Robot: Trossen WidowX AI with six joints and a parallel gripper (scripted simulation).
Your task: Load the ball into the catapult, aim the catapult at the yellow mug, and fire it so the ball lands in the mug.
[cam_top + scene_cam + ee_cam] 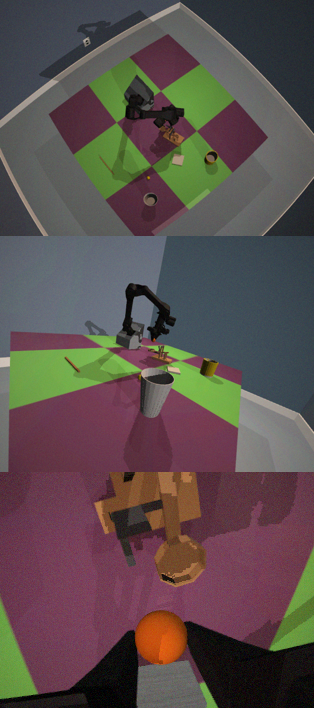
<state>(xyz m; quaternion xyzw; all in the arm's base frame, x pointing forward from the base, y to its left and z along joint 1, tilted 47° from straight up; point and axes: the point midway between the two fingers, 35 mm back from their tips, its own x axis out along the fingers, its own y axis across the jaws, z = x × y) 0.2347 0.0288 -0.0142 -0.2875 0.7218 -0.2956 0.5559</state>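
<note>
My gripper tip is 80 mm short of the wooden catapult, 10 mm to the left of it and 70 mm above it. From my gripper tip the other things lie so: flat beige tile: 270 mm ahead, 100 mm to the right, 110 mm below; then small yellow ball: 230 mm ahead, 350 mm to the right, 110 mm below; then orange ball: 10 mm above.
</note>
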